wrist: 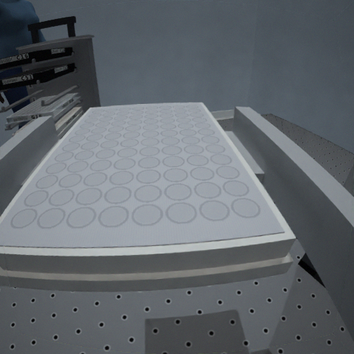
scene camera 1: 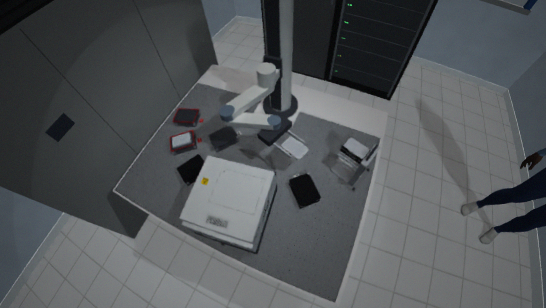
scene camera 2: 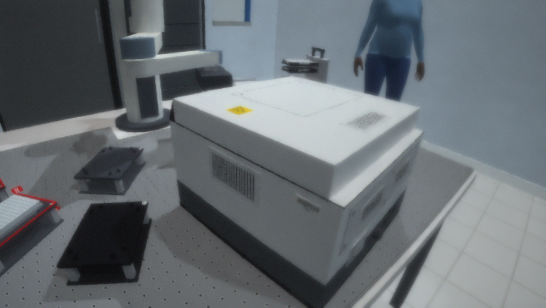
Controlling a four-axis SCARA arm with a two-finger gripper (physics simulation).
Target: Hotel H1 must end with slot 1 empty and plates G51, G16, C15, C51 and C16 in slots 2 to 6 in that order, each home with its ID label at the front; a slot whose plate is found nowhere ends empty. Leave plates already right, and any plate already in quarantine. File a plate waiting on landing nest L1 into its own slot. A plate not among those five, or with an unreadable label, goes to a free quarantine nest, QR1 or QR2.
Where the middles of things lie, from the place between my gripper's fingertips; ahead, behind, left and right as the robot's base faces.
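Black landing nest L1 (scene camera 2: 107, 229): from my hand, 270 mm ahead, 560 mm to the right, 140 mm below. White instrument (scene camera 2: 311, 243): my gripper 380 mm short of it, 200 mm to the left of it, 80 mm above it.
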